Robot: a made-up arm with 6 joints.
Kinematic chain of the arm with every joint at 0, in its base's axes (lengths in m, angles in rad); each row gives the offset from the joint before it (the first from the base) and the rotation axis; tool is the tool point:
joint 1: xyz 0 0 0.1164 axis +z
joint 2: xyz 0 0.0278 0 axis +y
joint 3: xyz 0 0 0.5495 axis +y
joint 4: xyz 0 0 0.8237 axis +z
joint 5: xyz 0 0 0 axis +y
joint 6: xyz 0 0 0.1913 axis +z
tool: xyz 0 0 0
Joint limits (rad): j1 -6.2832..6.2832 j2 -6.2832..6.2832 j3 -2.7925..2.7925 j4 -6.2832..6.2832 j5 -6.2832..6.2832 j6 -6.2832..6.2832
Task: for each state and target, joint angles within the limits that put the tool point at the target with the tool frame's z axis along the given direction. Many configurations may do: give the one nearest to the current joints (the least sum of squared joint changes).
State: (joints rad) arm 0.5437 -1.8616 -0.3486 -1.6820 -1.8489 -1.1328
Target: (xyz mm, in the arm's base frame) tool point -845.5 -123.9 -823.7 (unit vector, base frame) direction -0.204 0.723 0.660
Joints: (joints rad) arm 0.3471 -2.3146 -0.2589 -1.9625 -2.1963 -1.1328
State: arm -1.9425 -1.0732 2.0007 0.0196 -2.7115 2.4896
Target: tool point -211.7 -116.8 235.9 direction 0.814 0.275 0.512
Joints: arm -2.7783 -0.5539 2.6966 0.7566 -3.1885 2.4896
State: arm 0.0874 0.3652 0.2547 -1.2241 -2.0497 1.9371
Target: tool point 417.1 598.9 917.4 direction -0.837 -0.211 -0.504
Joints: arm 0.8040 0.2215 0.8951 -1.8512 -2.6465 1.9371
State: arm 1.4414 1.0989 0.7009 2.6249 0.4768 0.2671
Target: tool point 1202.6 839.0 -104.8 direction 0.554 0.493 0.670
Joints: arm 0.5756 1.7518 0.1281 3.0122 1.0531 0.2671
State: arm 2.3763 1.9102 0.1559 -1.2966 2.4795 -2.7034
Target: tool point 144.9 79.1 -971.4 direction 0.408 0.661 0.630
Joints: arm 2.8718 2.5937 1.0047 -1.0059 2.0596 -2.7034
